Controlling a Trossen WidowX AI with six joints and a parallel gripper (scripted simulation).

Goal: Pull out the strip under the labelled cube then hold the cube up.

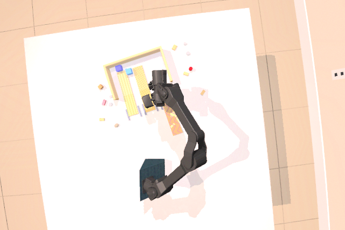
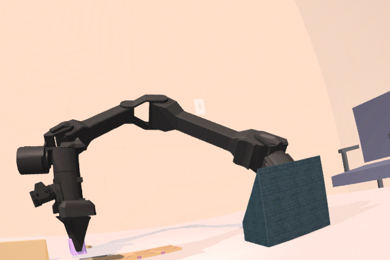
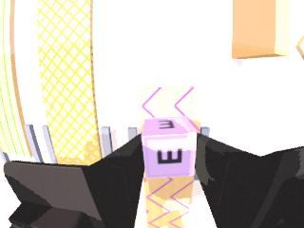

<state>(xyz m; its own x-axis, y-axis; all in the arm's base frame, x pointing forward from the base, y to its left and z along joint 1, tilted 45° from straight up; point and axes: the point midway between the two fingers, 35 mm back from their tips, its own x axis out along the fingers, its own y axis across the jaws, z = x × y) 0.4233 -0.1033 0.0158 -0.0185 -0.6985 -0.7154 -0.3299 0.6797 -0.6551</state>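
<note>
My gripper tip is 9 cm past the zigzag-patterned strip, 3 cm to the left of it and 3 cm above it. Also, from my gripper tip: labelled cube: 1 cm above.
</note>
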